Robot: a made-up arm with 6 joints.
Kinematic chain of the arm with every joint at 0, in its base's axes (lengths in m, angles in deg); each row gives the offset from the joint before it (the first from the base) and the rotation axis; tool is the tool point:
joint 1: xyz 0 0 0.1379 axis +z
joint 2: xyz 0 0 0 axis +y
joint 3: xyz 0 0 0.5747 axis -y
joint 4: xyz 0 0 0 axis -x
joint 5: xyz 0.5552 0 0 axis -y
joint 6: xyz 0 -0.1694 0 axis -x
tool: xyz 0 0 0
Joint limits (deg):
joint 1: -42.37..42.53
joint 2: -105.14..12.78
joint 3: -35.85..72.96
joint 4: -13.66..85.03
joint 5: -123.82..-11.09
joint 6: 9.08..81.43
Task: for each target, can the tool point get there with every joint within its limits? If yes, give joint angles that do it. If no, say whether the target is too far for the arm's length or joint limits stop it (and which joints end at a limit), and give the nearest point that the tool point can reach.
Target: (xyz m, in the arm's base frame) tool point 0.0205 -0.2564 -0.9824
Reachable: no: joint limits stop it (at a limit: joint 1, joint 2, joint 3, joint 4) | nearest point 0.2319 -0.4343 0.2553 | short by 1.268 m
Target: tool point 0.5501 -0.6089 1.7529
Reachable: no: too far | nearest point 0.3037 -0.3262 1.1832 | short by 0.682 m
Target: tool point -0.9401 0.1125 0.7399
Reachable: yes | joints -9.94 -71.10 46.70 72.30 -59.25 48.18
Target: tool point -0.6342 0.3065 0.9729
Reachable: yes | joints -32.23 -58.61 37.63 62.22 -45.78 54.60
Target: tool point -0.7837 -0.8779 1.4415
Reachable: no: too far | nearest point -0.5292 -0.5623 0.9952 | short by 0.603 m
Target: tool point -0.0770 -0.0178 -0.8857
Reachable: no: joint limits stop it (at a limit: joint 1, joint 2, joint 3, joint 4) | nearest point 0.2319 -0.4343 0.2553 | short by 1.253 m
